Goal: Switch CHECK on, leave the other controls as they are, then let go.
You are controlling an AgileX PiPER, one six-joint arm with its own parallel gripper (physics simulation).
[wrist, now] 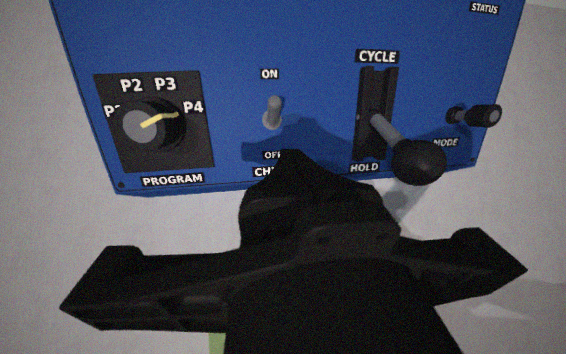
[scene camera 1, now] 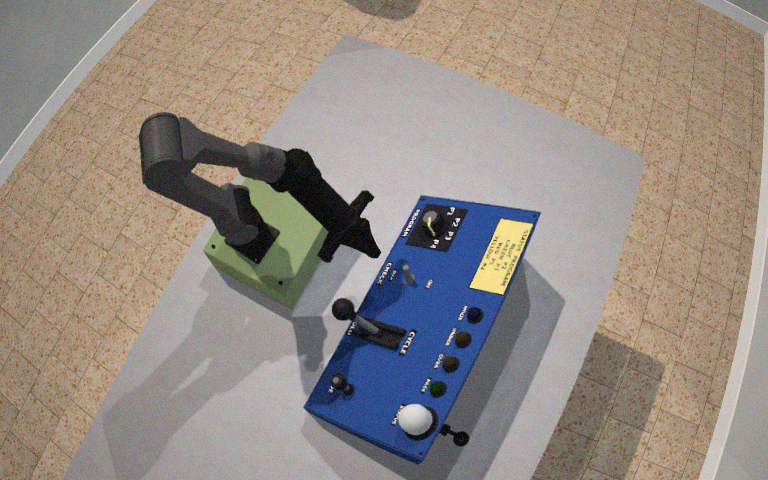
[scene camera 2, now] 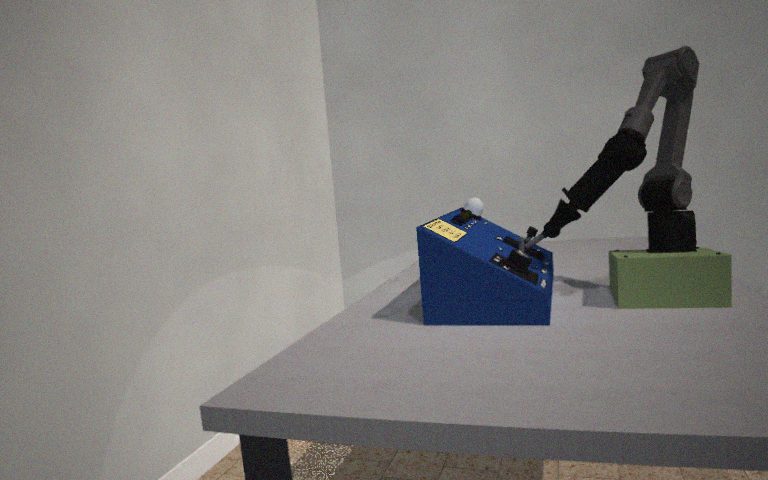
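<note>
The CHECK toggle (scene camera 1: 408, 275) (wrist: 273, 112) is a small grey stick on the sloped blue panel (scene camera 1: 390, 305) (scene camera 2: 481, 283) (wrist: 225, 30). In the wrist view it leans up toward the ON label (wrist: 269, 74), away from OFF. My gripper (scene camera 1: 378, 254) (wrist: 289, 161) is shut with nothing between its fingers. Its tips are apart from the toggle, on the OFF side near the panel's lower edge, and cover part of the CHECK label. In scene camera 2 the tips overlap the CYCLE lever's ball and are hard to make out.
The CYCLE lever's black ball (scene camera 1: 342, 309) (wrist: 419, 162) sticks out at the HOLD end, right of the gripper in the wrist view. The PROGRAM knob (scene camera 1: 432, 224) (wrist: 141, 126) points to P4. The MODE knob (scene camera 1: 340, 383) (wrist: 483, 115) and a white dome (scene camera 1: 415, 418) (scene camera 2: 474, 206) stand farther along.
</note>
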